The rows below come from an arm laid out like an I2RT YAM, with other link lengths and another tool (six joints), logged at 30 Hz.
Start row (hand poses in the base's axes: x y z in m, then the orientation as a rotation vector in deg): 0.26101, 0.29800, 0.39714, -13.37, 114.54, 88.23
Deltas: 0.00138, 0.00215, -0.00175, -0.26, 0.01, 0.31; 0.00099, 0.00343, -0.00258, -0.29, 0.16, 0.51; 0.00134, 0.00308, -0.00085, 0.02, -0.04, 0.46; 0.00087, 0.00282, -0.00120, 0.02, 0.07, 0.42; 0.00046, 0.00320, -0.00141, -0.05, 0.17, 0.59; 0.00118, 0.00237, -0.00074, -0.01, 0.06, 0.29; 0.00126, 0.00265, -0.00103, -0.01, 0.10, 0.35; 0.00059, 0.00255, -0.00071, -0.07, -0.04, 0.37; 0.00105, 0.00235, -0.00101, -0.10, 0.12, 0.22; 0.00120, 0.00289, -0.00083, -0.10, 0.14, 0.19; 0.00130, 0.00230, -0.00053, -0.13, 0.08, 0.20; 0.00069, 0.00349, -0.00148, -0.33, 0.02, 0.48; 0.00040, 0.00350, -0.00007, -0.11, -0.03, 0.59; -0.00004, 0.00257, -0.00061, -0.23, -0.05, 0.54; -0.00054, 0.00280, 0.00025, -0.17, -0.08, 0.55; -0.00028, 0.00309, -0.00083, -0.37, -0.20, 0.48; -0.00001, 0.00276, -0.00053, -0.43, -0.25, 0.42; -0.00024, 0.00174, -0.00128, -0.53, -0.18, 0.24
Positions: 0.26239, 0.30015, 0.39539, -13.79, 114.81, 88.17; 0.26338, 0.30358, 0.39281, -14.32, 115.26, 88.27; 0.26472, 0.30666, 0.39196, -14.82, 115.29, 88.55; 0.26559, 0.30948, 0.39076, -15.20, 115.40, 88.86; 0.26605, 0.31268, 0.38935, -15.71, 115.67, 89.24; 0.26723, 0.31505, 0.38861, -15.97, 115.77, 89.43; 0.26849, 0.31770, 0.38758, -16.27, 115.91, 89.68; 0.26908, 0.32025, 0.38687, -16.72, 116.00, 89.82; 0.27013, 0.32260, 0.38586, -16.90, 116.21, 89.91; 0.27133, 0.32549, 0.38503, -17.04, 116.43, 89.99; 0.27263, 0.32779, 0.38450, -17.24, 116.63, 90.02; 0.27332, 0.33128, 0.38302, -17.86, 117.00, 90.00; 0.27372, 0.33478, 0.38295, -18.55, 117.16, 90.23; 0.27368, 0.33735, 0.38234, -19.25, 117.39, 90.30; 0.27314, 0.34015, 0.38259, -19.96, 117.55, 90.42; 0.27286, 0.34324, 0.38176, -20.76, 117.78, 90.25; 0.27285, 0.34600, 0.38123, -21.55, 118.01, 89.95; 0.27261, 0.34774, 0.37995, -22.13, 118.36, 89.48
